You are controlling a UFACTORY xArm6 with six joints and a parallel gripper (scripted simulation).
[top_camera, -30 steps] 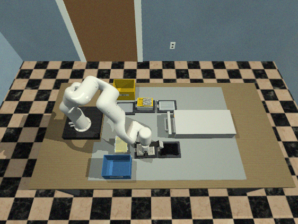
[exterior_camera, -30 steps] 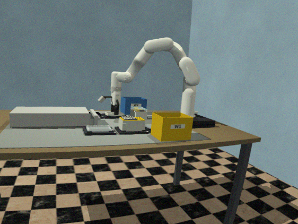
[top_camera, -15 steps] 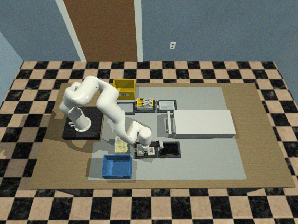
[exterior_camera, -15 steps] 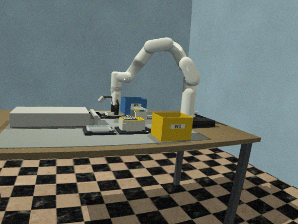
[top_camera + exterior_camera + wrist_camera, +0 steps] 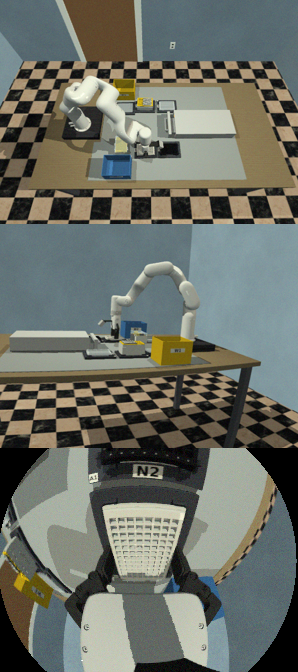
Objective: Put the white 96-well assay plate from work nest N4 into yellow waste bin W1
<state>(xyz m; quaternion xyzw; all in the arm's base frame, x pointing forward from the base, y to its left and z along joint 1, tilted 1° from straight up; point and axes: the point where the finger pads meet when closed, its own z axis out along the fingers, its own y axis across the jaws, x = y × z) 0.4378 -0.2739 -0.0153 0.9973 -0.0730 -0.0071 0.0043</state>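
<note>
The dark work nest N4 lies 3 cm below my hand. Also, from my hand: white 96-well assay plate 1 cm below; blue bin 21 cm behind, 10 cm to the right, 1 cm above; black plate 17 cm ahead, 3 cm to the right, 1 cm below.
</note>
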